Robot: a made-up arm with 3 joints. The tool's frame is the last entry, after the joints.
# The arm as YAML. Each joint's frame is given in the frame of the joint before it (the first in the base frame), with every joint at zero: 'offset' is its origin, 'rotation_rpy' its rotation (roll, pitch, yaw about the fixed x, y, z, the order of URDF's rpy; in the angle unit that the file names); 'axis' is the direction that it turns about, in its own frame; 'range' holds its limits. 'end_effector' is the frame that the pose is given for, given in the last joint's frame.
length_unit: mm
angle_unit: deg
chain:
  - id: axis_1
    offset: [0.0, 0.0, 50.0]
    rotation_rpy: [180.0, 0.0, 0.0]
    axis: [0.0, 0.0, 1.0]
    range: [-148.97, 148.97]
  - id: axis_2
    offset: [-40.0, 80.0, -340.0]
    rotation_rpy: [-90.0, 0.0, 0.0]
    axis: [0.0, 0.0, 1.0]
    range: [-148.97, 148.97]
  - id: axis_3
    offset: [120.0, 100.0, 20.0]
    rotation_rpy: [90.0, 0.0, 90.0]
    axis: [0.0, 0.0, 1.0]
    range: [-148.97, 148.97]
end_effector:
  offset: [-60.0, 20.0, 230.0]
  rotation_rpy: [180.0, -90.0, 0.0]
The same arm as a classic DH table. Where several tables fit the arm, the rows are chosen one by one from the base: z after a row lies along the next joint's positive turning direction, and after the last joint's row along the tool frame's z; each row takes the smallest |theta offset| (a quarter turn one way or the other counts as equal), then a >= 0, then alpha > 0; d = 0 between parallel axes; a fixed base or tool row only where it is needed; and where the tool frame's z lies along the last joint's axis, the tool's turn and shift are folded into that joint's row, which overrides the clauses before.
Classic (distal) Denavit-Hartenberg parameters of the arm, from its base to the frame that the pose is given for. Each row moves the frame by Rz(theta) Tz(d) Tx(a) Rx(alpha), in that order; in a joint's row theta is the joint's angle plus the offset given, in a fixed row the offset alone. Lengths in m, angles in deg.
base (fixed): d 0.0000; theta offset 0.00; a 0.0000; alpha 180.00
axis_1: d -0.3900; theta offset 0.00; a -0.0400; alpha -90.00
axis_2: d 0.1000; theta offset 90.00; a 0.1000; alpha 90.00
axis_3: d 0.3500; theta offset 90.00; a 0.0200; alpha 90.00
tool (fixed): d -0.0600; theta offset 90.00; a 0.0000; alpha 0.00
Joint limits (deg, base to tool): -148.97..148.97 -148.97..148.97 -148.97..148.97

